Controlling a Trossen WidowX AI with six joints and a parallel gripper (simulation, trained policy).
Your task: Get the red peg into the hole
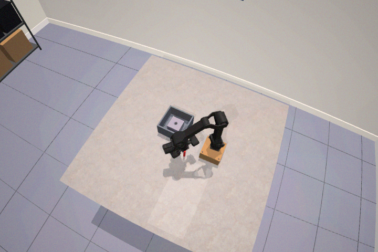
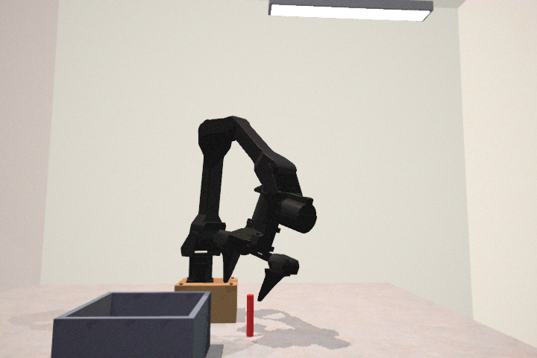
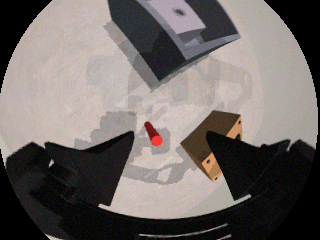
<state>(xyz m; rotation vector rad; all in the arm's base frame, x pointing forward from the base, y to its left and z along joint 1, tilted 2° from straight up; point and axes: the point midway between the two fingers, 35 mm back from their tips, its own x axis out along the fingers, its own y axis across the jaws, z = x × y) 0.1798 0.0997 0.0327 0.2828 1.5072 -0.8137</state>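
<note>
My gripper tip is now 5 cm above the red peg and 2 cm to the right of it. From my gripper tip the other things lie so: box: 17 cm to the right, 14 cm ahead, 6 cm below; then pale plate: 17 cm to the right, 14 cm ahead, 4 cm below.
</note>
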